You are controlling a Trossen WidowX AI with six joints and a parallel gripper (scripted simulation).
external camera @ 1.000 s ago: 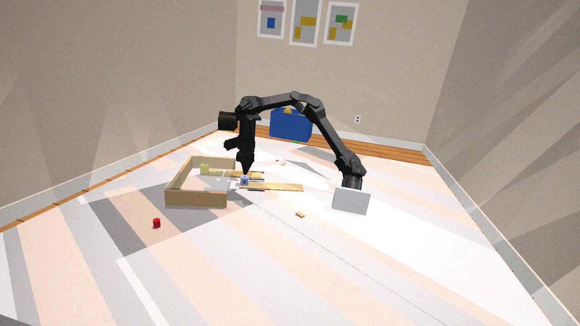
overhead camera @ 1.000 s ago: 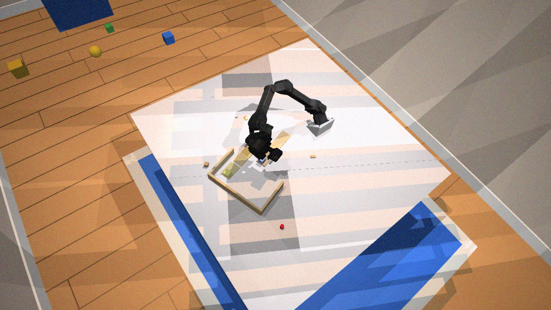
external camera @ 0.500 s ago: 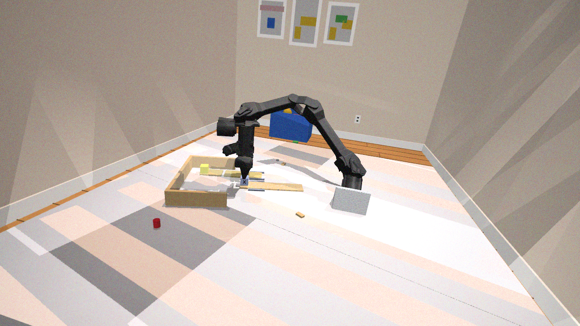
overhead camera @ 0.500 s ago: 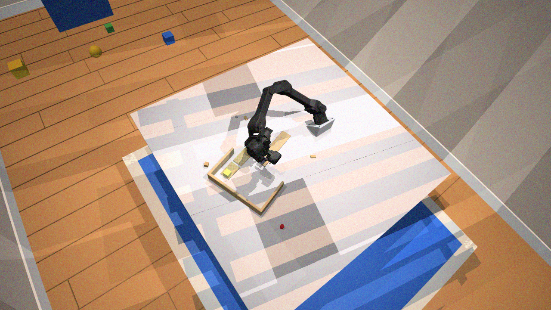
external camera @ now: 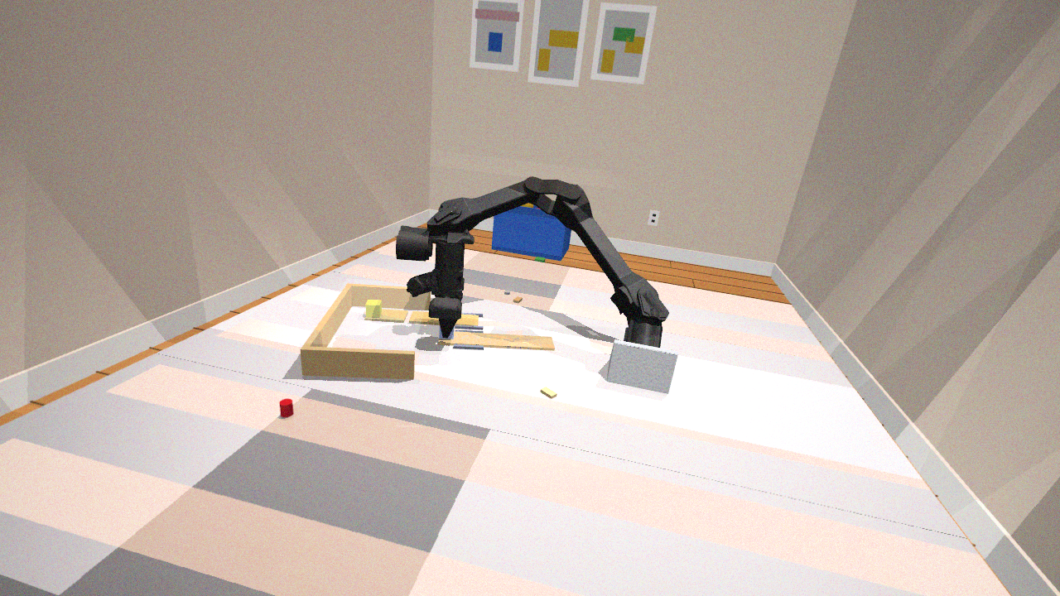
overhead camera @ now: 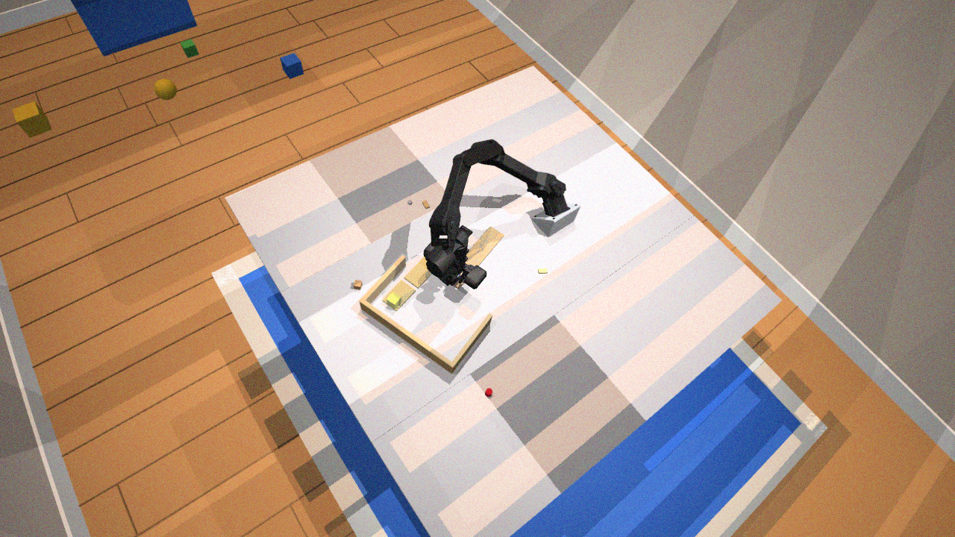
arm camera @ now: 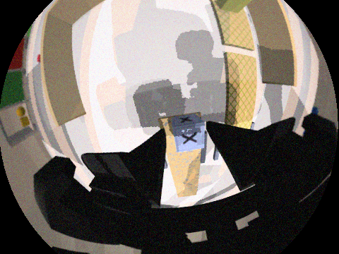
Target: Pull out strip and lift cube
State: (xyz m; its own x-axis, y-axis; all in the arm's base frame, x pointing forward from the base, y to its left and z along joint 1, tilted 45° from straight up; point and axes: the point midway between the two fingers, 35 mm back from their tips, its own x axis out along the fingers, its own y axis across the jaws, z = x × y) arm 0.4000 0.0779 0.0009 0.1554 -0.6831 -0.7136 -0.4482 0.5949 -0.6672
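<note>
Now: the strip 8 cm to the right of my gripper tip, 5 cm ahead of it and 1 cm below it. Round my gripper tip: red cylinder (35 cm to the left, 7 cm ahead).
</note>
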